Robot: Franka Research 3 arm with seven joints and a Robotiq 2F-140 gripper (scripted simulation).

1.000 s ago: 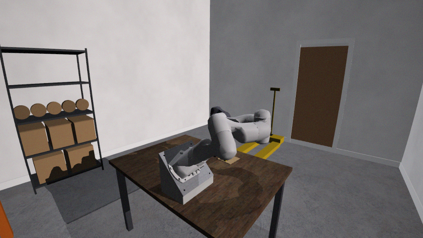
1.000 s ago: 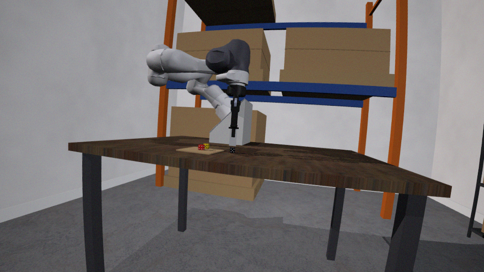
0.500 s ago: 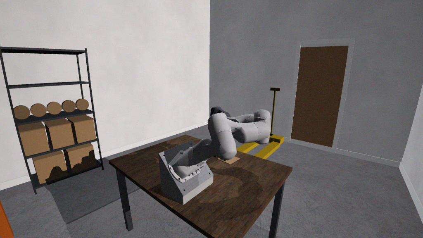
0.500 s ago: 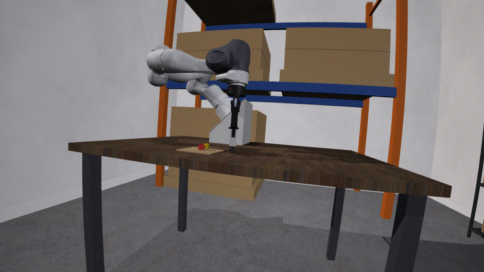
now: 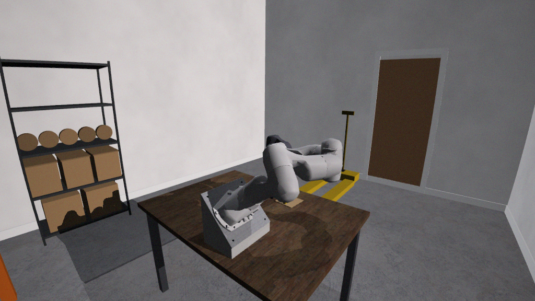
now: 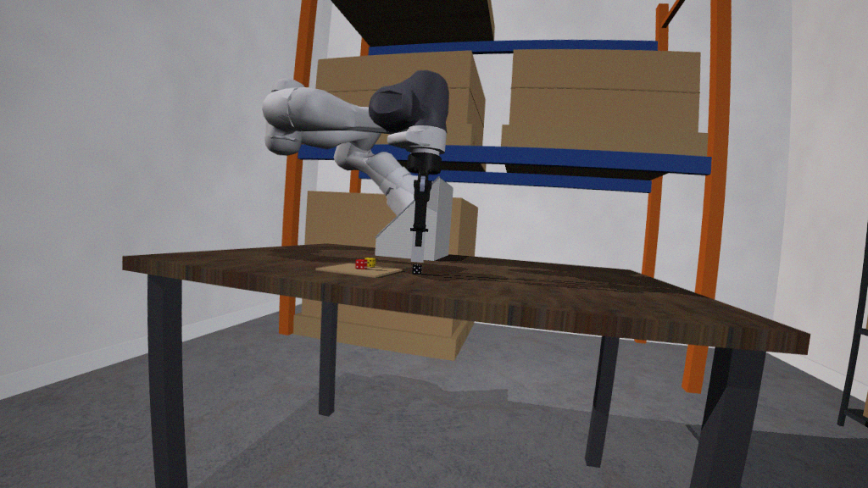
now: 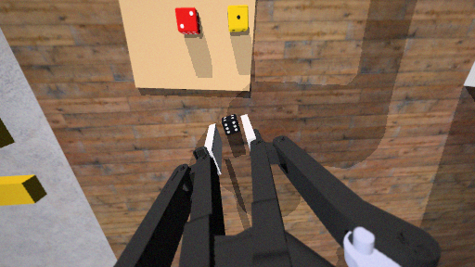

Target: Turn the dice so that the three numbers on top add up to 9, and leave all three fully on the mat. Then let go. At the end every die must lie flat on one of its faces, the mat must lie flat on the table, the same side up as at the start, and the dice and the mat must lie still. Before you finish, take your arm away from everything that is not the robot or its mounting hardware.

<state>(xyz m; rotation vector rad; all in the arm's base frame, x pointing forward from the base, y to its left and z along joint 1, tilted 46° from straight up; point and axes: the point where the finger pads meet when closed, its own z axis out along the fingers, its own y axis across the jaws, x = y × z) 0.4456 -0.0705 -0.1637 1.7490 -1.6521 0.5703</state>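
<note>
Now: the black die 50 mm below my hand. Round my hand: yellow die: 120 mm to the right, 50 mm below, 30 mm behind; red die: 120 mm to the right, 50 mm below, 20 mm ahead; tan mat: 120 mm to the right, 60 mm below, 20 mm ahead.
</note>
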